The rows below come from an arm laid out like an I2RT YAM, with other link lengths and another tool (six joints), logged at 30 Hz.
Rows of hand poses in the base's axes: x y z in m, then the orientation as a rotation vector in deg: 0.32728, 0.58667, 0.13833, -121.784, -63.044, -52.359; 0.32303, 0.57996, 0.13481, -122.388, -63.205, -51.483; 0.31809, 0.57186, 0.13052, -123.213, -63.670, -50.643; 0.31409, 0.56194, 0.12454, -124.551, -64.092, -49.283; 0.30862, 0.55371, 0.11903, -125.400, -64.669, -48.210; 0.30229, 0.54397, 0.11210, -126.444, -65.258, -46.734; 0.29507, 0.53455, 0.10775, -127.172, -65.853, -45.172; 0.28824, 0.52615, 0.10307, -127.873, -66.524, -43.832; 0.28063, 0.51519, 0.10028, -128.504, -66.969, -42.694; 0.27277, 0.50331, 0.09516, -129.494, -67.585, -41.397; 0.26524, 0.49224, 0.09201, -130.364, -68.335, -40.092
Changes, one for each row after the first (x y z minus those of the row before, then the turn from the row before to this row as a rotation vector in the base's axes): -0.00425, -0.00671, -0.00352, -0.610, 0.552, 0.024; -0.00494, -0.00810, -0.00429, -0.940, 0.406, 0.036; -0.00400, -0.00992, -0.00598, -1.356, 0.761, -0.108; -0.00547, -0.00823, -0.00551, -1.047, 0.516, 0.138; -0.00633, -0.00974, -0.00693, -1.247, 0.776, 0.148; -0.00722, -0.00942, -0.00435, -1.027, 0.846, 0.332; -0.00683, -0.00840, -0.00468, -1.033, 0.654, 0.319; -0.00761, -0.01096, -0.00279, -0.847, 0.588, 0.186; -0.00786, -0.01188, -0.00512, -1.238, 0.594, 0.123; -0.00753, -0.01107, -0.00315, -1.221, 0.556, 0.247
